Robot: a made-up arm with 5 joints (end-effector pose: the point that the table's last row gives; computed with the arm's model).
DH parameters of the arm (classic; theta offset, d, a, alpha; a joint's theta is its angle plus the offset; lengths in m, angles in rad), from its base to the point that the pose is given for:
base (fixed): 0 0.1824 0 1.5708
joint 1: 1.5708 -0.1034 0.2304 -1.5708
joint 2: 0 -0.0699 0.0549 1.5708
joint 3: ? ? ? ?
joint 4: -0.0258 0 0.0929 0
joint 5: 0.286 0 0.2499 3.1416
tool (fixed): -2.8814 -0.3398 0 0
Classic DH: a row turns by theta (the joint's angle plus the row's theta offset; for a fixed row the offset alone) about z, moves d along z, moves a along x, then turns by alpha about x.
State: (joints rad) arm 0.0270 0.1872 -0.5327 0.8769 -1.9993
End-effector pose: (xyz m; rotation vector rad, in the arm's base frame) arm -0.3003 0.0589 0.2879 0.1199 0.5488 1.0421
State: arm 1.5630 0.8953 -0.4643 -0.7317 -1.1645
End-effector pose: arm -0.2587 -0.2069 0.0545 -1.1286 -0.1939 0.8976
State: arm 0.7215 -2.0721 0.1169 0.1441 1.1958
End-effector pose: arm -0.4355 0.1878 0.7124 1.8493 0.8316 -0.2112
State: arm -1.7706 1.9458 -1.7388 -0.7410 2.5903
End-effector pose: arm 0.0351 0.0622 0.4559 2.8584 0.9937 -0.2741
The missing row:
joint 3: 1.5708 -0.0979 0.0021 -1.5708
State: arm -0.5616 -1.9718 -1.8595 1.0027 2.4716
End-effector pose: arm -0.1145 0.0852 0.5628 -1.5218 1.3990 -0.6764
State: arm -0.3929 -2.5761 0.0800 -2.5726 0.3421
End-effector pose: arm 0.3889 0.4003 0.4127 1.1802 -2.1498 0.3897
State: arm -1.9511 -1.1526 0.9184 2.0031 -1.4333
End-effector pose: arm 0.3327 0.4884 -0.2290 -0.1076 0.9904 -1.7130
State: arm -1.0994 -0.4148 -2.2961 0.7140 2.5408
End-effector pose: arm 0.2290 0.0985 0.6243 -2.8555 0.3354 0.3417
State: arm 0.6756 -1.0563 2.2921 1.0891 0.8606
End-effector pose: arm -0.2591 -0.0195 0.9180 -2.4589 0.5280 0.7223
